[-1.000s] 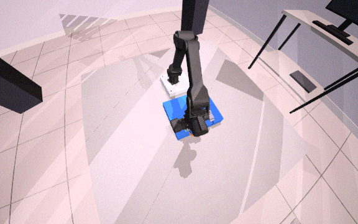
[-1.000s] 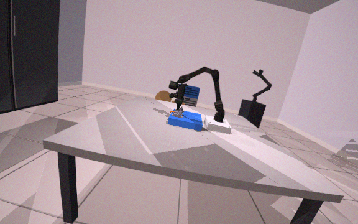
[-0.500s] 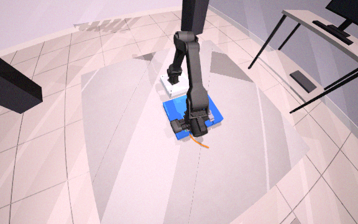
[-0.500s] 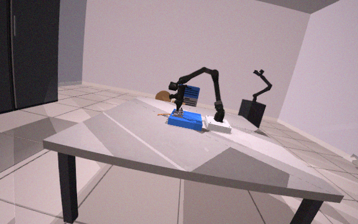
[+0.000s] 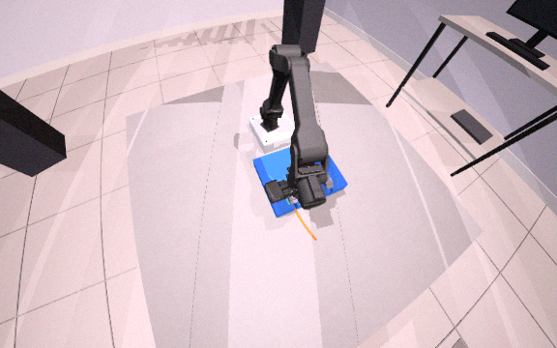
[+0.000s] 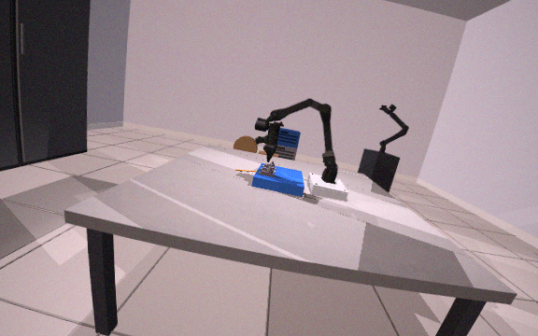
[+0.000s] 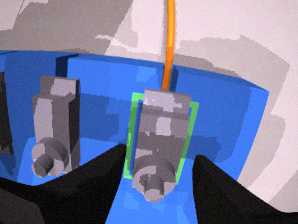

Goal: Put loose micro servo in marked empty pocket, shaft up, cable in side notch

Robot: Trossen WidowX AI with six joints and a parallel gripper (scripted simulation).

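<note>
Now: gripper tip 10 cm to the right of the blue deck, 10 cm past it and 6 cm above it.
</note>
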